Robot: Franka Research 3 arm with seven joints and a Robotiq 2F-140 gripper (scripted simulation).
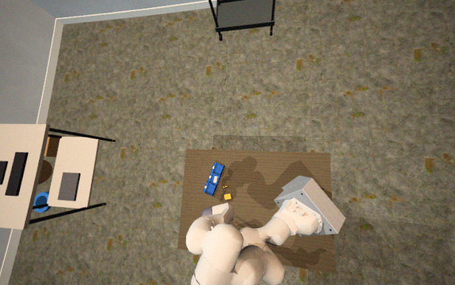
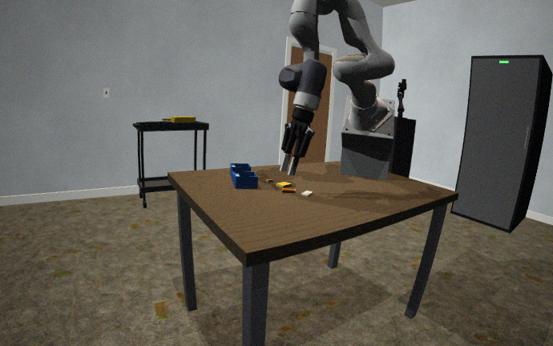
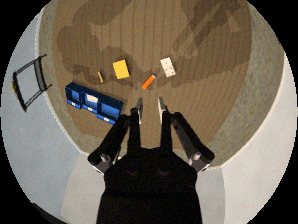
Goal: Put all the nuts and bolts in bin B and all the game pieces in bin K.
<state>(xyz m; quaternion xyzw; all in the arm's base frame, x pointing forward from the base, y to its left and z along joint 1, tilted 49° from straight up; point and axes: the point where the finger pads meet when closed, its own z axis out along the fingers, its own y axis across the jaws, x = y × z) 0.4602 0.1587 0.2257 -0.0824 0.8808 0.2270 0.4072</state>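
The pale beige piece lies 7 cm behind my hand, 1 cm to the left of it and 10 cm below it. The rest, counted from my hand: yellow block (1 cm behind, 11 cm to the right, 11 cm below); then orange piece (1 cm behind, 2 cm to the right, 10 cm below); then thin tan bolt (4 cm ahead, 17 cm to the right, 10 cm below).
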